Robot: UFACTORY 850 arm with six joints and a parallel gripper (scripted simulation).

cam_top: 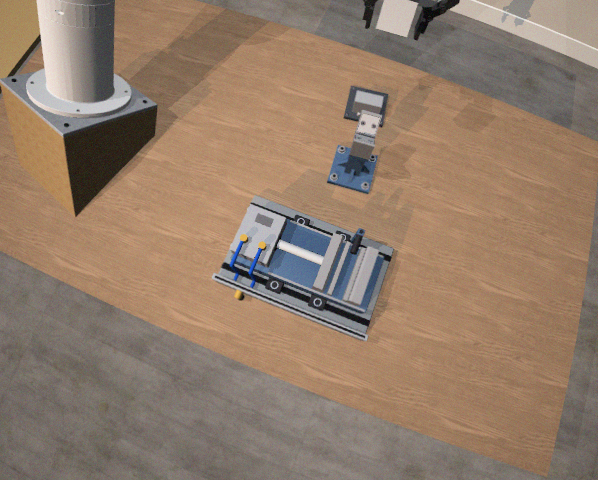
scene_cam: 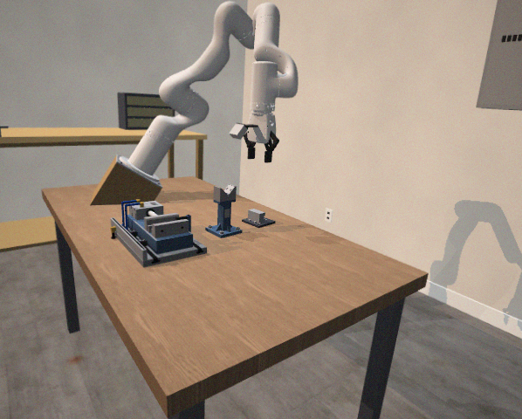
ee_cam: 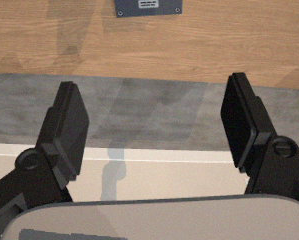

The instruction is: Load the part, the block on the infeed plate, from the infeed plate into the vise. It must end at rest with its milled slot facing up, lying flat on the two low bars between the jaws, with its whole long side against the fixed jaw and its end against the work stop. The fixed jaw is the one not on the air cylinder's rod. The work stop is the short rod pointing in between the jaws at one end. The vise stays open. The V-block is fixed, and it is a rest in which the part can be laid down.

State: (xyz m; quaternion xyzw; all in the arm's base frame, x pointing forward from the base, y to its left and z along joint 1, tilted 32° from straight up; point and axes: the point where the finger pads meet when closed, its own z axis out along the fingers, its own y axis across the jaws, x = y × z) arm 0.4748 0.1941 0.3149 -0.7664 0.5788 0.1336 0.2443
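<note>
Now: the part 1 cm to the left of my hand and 22 cm below it. From my hand the other things lie so: work stop: 13 cm ahead, 32 cm to the right, 16 cm below; V-block post: 5 cm ahead, 15 cm to the right, 19 cm below; infeed plate: 1 cm to the left, 24 cm below.
</note>
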